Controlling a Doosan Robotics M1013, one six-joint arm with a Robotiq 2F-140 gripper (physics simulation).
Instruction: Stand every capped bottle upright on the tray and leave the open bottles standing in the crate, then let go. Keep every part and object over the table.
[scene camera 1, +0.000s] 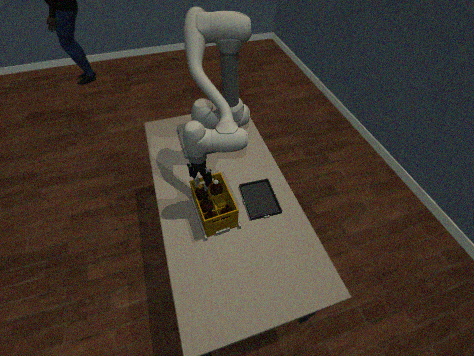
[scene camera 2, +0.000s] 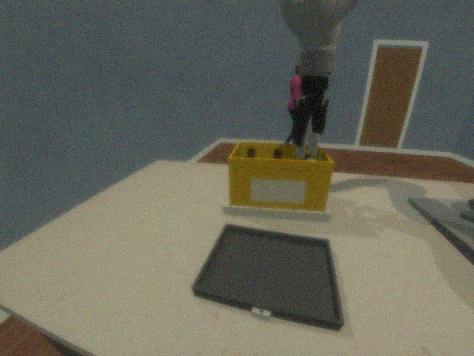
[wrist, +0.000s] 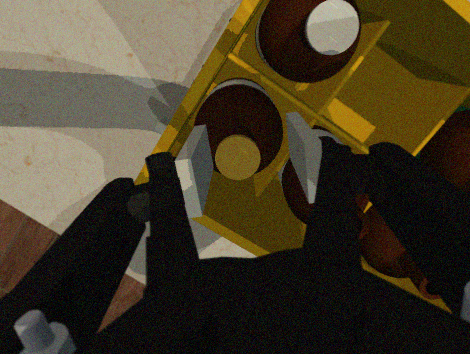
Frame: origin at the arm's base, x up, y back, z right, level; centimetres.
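Seen in the pictures: gripper, fingertip midpoint: (scene camera 1: 202, 187) (scene camera 2: 305, 156) (wrist: 248, 141).
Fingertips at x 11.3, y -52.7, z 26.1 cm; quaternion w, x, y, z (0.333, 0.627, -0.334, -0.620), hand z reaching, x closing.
Offsets run from my fingertips to a thing's top centre. "spot": to the spot under its first point. Level surfaces: height alone.
The yellow crate {dy -9.3, dx +2.5, dz -2.3 cm} (scene camera 1: 222, 224) (scene camera 2: 245, 175) (wrist: 167, 140) holds several brown bottles. My gripper (scene camera 1: 203, 183) (scene camera 2: 307, 150) (wrist: 248, 141) is partly open, pointing down at one end of the crate. Its pads stand either side of a gold-capped bottle {dy +0.3, dx +1.3, dz +1.0 cm} (wrist: 237, 157), with gaps visible in the wrist view. A white-capped bottle {dy -1.2, dx +1.3, dz -8.1 cm} (scene camera 1: 216, 187) (wrist: 332, 27) stands in a neighbouring compartment. Another bottle {dy -8.8, dx +1.3, dz +2.1 cm} (wrist: 295, 190) is partly behind the right finger, its top hidden. A brown bottle {dy -17.4, dx +1.3, dz +3.6 cm} (wrist: 387, 250) with a narrow neck shows past that finger. The dark tray {spot: dy -15.3, dx -14.5, dz -30.7 cm} (scene camera 1: 260, 199) (scene camera 2: 270, 270) lies beside the crate with no bottle on it.
The pale table {dx -15.0 cm} (scene camera 1: 250, 280) (scene camera 2: 125, 235) carries the crate and tray. Crate walls and dividers {spot: dy -1.8, dx -10.5, dz -3.6 cm} (wrist: 280, 85) stand close around the fingers. Another brown bottle {spot: dy -15.4, dx -4.2, dz -5.7 cm} (wrist: 452, 145) shows at the wrist view's right edge. A grey plate (scene camera 2: 450, 220) lies near the arm's base. A person (scene camera 1: 72, 37) stands beyond the table.
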